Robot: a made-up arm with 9 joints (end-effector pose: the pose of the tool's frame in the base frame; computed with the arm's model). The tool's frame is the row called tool.
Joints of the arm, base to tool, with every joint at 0 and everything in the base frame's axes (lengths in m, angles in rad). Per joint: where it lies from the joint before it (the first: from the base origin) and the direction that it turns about. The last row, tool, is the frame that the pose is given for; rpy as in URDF.
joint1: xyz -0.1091 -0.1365 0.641 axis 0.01 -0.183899 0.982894
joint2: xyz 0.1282 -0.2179 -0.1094 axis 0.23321 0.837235 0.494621
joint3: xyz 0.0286 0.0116 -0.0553 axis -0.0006 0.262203 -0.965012
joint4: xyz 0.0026 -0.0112 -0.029 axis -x
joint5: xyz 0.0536 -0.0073 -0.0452 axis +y
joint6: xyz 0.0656 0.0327 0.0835 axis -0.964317 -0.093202 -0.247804
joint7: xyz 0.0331 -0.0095 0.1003 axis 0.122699 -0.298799 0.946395
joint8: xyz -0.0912 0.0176 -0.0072 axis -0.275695 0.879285 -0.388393
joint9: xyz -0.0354 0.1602 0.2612 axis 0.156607 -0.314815 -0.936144
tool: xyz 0.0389 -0.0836 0.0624 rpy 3.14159 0 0
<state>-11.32 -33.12 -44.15 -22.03 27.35 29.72 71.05 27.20 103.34</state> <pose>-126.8 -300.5 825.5 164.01 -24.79 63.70</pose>
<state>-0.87 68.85 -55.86 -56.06 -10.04 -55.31 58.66 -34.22 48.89</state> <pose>-244.0 -225.8 155.3 29.00 37.11 39.67</pose>
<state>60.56 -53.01 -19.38 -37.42 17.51 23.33 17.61 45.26 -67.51</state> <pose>-8.3 102.5 927.4 81.59 111.92 -8.50</pose>
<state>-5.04 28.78 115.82 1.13 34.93 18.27 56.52 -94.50 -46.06</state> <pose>-130.6 -455.9 822.3 175.67 4.72 31.35</pose>
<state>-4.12 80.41 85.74 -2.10 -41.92 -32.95 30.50 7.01 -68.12</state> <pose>229.0 -198.4 751.3 -122.42 -90.88 73.88</pose>
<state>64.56 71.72 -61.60 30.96 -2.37 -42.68 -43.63 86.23 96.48</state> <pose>-236.3 76.2 701.0 90.11 44.30 37.47</pose>
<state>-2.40 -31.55 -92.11 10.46 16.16 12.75 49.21 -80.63 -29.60</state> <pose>37.7 -445.4 853.3 14.99 -172.69 -36.56</pose>
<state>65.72 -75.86 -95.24 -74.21 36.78 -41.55 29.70 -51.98 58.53</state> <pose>464.4 76.6 807.0 -82.95 -80.48 72.66</pose>
